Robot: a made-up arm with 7 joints. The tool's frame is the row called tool. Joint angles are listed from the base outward.
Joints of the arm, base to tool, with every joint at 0 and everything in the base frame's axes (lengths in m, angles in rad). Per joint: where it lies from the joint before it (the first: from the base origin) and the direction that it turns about. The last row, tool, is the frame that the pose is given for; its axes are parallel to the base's.
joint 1: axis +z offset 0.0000 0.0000 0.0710
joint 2: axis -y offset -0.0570 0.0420 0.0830
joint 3: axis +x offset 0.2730 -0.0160 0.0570
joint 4: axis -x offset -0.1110 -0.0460 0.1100
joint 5: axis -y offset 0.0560 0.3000 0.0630
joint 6: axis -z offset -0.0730 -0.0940 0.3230
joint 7: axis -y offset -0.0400 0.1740 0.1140
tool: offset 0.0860 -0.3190 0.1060
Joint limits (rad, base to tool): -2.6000..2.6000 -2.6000..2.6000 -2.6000..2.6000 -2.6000..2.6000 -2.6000..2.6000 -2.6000..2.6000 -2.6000..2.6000
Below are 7 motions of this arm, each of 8 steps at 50 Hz.
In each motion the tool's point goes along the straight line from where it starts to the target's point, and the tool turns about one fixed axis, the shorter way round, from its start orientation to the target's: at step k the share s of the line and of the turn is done. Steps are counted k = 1, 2, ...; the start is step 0. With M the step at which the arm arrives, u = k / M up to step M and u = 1 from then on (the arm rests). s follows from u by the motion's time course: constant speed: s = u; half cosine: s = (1 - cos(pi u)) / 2; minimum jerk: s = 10 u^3 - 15 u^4 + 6 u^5.
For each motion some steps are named. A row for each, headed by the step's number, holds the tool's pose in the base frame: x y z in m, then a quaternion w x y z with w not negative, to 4 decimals.
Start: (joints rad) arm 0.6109 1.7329 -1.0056 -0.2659 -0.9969 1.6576 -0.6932
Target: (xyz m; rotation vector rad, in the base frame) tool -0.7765 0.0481 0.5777 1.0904 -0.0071 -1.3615
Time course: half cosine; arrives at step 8
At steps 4, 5, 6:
4: -0.7736 0.0755 0.5694 0.6284 0.4936 -0.0018 -0.6012
5: -0.7747 0.0650 0.5725 0.6341 0.4879 -0.0023 -0.5999
6: -0.7757 0.0561 0.5753 0.6389 0.4831 -0.0027 -0.5987

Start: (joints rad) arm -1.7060 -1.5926 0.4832 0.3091 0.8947 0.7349 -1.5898
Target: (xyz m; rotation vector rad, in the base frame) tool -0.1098 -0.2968 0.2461 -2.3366 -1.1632 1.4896
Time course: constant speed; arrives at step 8
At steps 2, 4, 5, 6, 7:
2: -0.0873 -0.2715 0.2698 0.0432 -0.7764 -0.3786 0.5021
4: -0.0948 -0.2799 0.2619 0.0515 -0.7762 -0.3811 0.4996
5: -0.0985 -0.2842 0.2580 0.0556 -0.7761 -0.3824 0.4983
6: -0.1023 -0.2884 0.2540 0.0598 -0.7760 -0.3837 0.4971
7: -0.1060 -0.2926 0.2501 0.0640 -0.7758 -0.3849 0.4958

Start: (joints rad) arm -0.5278 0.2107 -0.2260 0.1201 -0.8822 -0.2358 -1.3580
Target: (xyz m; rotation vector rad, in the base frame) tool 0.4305 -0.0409 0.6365 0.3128 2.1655 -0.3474
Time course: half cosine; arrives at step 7
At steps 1, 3, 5, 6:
1: 0.4187 -0.0393 0.6560 0.4807 0.1283 0.8482 -0.1818
3: 0.4229 -0.0399 0.6490 0.4687 0.1277 0.8579 -0.1671
5: 0.4282 -0.0406 0.6404 0.4536 0.1268 0.8696 -0.1486
6: 0.4299 -0.0408 0.6375 0.4485 0.1264 0.8732 -0.1425

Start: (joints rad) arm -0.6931 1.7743 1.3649 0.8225 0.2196 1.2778 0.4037
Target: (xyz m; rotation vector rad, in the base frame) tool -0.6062 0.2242 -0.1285 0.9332 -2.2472 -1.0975
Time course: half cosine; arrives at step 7
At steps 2, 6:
2: -0.6345 0.2177 -0.0892 0.2813 0.3409 -0.7993 -0.4072
6: -0.6079 0.2238 -0.1261 0.2369 0.3400 -0.8174 -0.4002

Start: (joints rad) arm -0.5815 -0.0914 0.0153 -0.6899 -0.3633 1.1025 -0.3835
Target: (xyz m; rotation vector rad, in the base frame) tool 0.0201 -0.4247 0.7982 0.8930 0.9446 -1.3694
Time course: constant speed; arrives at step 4
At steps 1, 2, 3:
1: 0.0124 -0.4275 0.7934 0.5789 0.3921 0.4087 -0.5866
2: 0.0150 -0.4266 0.7950 0.5814 0.3891 0.4075 -0.5869
3: 0.0175 -0.4256 0.7966 0.5840 0.3861 0.4064 -0.5872

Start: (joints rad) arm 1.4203 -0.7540 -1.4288 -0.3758 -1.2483 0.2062 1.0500
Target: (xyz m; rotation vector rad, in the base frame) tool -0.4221 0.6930 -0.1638 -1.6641 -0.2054 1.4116
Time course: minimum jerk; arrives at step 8
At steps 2, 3, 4, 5, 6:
2: -0.4349 0.6960 -0.1373 0.4646 -0.6658 -0.0987 0.5754
3: -0.4324 0.6954 -0.1424 0.4632 -0.6676 -0.0958 0.5749
4: -0.4292 0.6947 -0.1490 0.4614 -0.6700 -0.0919 0.5743
5: -0.4260 0.6939 -0.1557 0.4595 -0.6724 -0.0881 0.5736
6: -0.4236 0.6933 -0.1607 0.4581 -0.6741 -0.0851 0.5731

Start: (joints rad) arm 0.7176 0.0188 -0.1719 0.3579 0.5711 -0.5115 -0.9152
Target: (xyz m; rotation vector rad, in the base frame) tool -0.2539 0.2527 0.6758 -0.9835 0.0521 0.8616
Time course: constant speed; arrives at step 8
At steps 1, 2, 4, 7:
1: -0.2409 0.2526 0.6720 0.7771 -0.4596 0.0394 0.4282
2: -0.2427 0.2526 0.6725 0.7795 -0.4593 0.0372 0.4243
4: -0.2464 0.2526 0.6736 0.7842 -0.4587 0.0329 0.4165
7: -0.2520 0.2527 0.6753 0.7912 -0.4578 0.0264 0.4047

